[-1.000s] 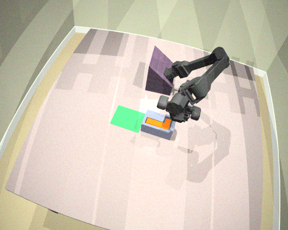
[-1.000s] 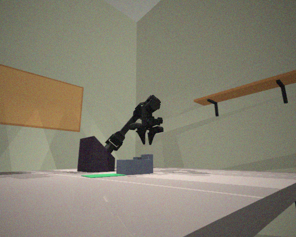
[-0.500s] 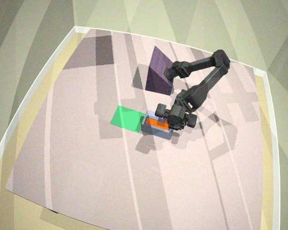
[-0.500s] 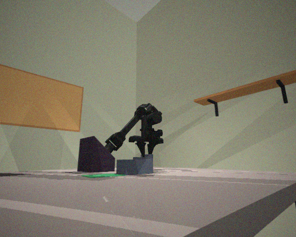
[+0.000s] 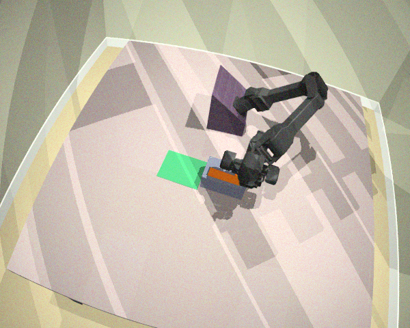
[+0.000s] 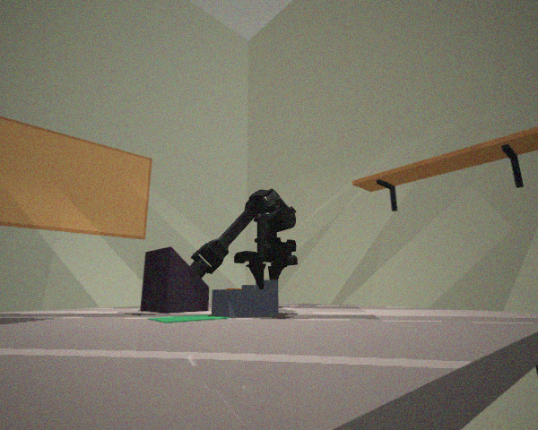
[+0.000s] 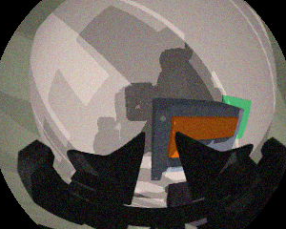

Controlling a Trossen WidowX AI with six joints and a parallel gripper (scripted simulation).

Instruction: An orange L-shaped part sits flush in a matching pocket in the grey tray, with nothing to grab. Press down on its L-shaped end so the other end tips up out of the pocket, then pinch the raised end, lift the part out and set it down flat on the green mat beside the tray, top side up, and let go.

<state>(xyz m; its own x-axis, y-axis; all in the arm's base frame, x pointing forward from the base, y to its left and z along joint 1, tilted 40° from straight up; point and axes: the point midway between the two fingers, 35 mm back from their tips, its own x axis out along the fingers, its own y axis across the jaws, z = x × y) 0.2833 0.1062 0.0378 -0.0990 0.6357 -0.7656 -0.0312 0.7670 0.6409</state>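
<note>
Right now the orange L-shaped part is 60 mm to the right of my gripper tip, 10 mm below it and 10 mm behind it. From my gripper tip the other things lie so: green mat 220 mm to the right, 80 mm below.
</note>
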